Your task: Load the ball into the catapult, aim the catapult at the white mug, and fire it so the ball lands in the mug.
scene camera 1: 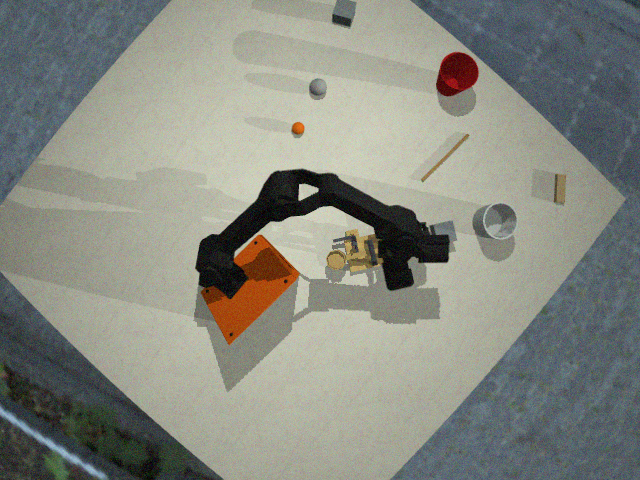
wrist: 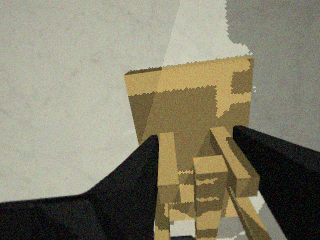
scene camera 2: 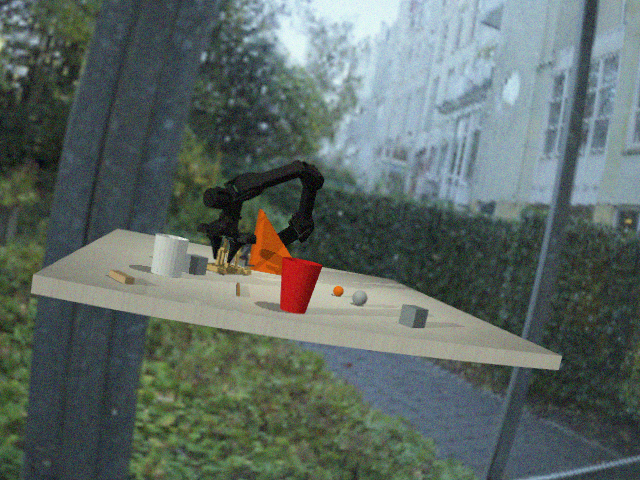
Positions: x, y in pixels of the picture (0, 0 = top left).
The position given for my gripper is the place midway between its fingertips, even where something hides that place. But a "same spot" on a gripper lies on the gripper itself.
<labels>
my gripper: scene camera 1 387, 247; wrist; scene camera 2
white mug: scene camera 1 499, 220; scene camera 2 170, 251; not seen in the wrist view (out of frame)
red cup: scene camera 1; scene camera 2; not seen in the wrist view (out of frame)
same spot on red cup: [scene camera 2: 299, 277] = [scene camera 1: 468, 66]
same spot on my gripper: [wrist: 128, 195] = [scene camera 2: 230, 246]
</labels>
